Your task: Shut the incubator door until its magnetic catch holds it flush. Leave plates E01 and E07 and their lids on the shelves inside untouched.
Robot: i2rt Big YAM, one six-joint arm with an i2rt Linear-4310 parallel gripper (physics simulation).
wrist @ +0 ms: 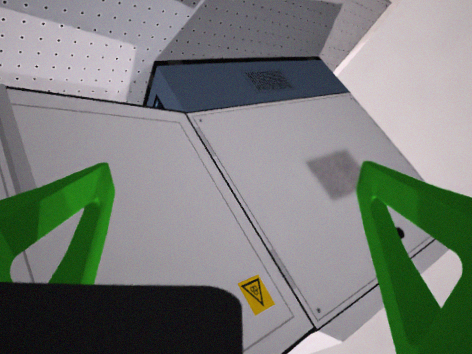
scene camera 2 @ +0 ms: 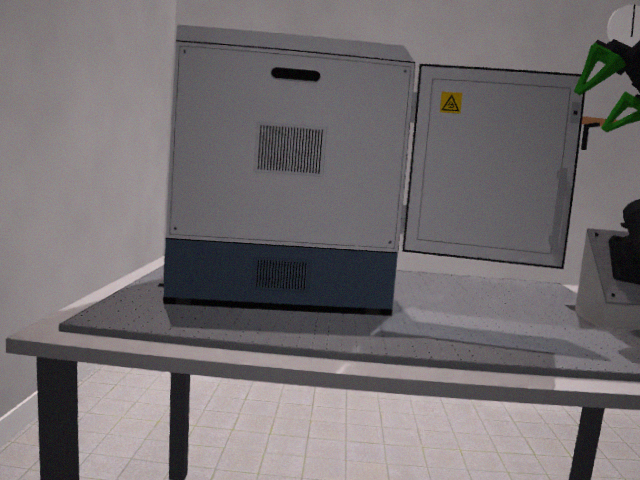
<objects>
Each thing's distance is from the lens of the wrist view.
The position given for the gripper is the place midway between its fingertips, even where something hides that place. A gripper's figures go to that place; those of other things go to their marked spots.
gripper [wrist: 235, 176]: 13 cm
incubator door [wrist: 175, 220]: 40 cm
</objects>
